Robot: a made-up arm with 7 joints.
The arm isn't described. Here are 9 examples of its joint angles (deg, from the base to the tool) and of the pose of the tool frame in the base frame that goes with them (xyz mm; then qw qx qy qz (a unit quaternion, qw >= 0)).
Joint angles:
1: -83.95 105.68 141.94 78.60 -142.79 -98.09 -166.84
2: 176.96 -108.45 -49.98 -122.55 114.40 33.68 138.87
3: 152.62 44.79 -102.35 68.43 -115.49 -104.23 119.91
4: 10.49 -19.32 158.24 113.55 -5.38 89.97 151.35
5: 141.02 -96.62 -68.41 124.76 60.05 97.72 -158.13
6: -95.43 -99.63 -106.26 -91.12 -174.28 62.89 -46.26
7: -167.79 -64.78 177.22 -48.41 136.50 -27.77 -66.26
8: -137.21 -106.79 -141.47 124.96 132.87 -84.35 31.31
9: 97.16 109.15 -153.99 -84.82 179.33 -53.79 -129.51
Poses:
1: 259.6 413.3 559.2 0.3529 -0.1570 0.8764 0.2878
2: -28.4 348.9 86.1 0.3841 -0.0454 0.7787 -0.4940
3: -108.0 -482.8 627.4 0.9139 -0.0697 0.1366 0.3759
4: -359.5 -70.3 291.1 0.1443 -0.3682 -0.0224 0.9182
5: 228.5 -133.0 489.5 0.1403 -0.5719 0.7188 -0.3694
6: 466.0 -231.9 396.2 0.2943 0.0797 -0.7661 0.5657
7: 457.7 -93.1 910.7 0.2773 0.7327 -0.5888 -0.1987
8: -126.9 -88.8 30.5 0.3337 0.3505 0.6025 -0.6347
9: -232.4 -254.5 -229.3 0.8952 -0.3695 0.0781 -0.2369
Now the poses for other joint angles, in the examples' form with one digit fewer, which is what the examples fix.
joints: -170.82 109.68 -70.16 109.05 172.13 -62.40 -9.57
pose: -125 -353 134 0.155 0.666 -0.501 -0.530
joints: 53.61 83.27 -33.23 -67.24 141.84 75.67 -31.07
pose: 4 -504 680 0.694 0.029 0.720 0.008
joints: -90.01 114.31 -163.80 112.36 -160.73 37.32 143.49
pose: -116 361 631 0.238 0.769 -0.552 0.218
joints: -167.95 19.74 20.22 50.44 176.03 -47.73 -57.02
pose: -504 270 737 0.575 0.514 0.102 0.629
